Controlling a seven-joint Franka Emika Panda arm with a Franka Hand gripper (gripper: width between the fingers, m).
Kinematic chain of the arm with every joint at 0, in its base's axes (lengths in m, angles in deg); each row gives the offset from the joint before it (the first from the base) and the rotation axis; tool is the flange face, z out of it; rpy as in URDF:
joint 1: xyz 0 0 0.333 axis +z
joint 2: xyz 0 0 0 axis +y
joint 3: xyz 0 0 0.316 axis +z
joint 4: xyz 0.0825 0 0 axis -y
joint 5: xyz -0.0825 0 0.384 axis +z
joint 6: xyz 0 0 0 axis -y
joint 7: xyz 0.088 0 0 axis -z
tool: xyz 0 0 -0.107 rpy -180 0 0
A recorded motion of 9 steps. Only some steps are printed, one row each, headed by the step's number.
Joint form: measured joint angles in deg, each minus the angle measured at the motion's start. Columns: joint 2, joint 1, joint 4, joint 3, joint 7, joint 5, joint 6.
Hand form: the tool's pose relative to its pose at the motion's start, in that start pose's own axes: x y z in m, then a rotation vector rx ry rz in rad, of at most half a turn. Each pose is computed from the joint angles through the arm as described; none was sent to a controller.
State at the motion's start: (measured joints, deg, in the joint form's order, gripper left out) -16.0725 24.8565 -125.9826 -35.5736 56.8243 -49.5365 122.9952
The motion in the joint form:
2: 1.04 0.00 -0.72 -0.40 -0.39 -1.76 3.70
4: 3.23 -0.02 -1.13 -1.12 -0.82 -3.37 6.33
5: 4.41 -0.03 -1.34 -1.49 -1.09 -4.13 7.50
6: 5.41 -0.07 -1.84 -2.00 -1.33 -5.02 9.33
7: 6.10 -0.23 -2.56 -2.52 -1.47 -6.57 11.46
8: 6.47 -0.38 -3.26 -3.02 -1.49 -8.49 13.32
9: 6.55 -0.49 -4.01 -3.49 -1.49 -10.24 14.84
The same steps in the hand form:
2: -0.0021 -0.0083 0.0059 0.0201 0.0386 -0.0379
4: -0.0058 -0.0169 0.0199 0.0111 0.0587 -0.0807
5: -0.0083 -0.0211 0.0276 0.0039 0.0657 -0.1040
6: -0.0116 -0.0246 0.0358 0.0057 0.0755 -0.1277
7: -0.0151 -0.0264 0.0435 0.0098 0.0927 -0.1552
8: -0.0182 -0.0266 0.0494 0.0126 0.1129 -0.1824
9: -0.0215 -0.0258 0.0541 0.0162 0.1290 -0.2059

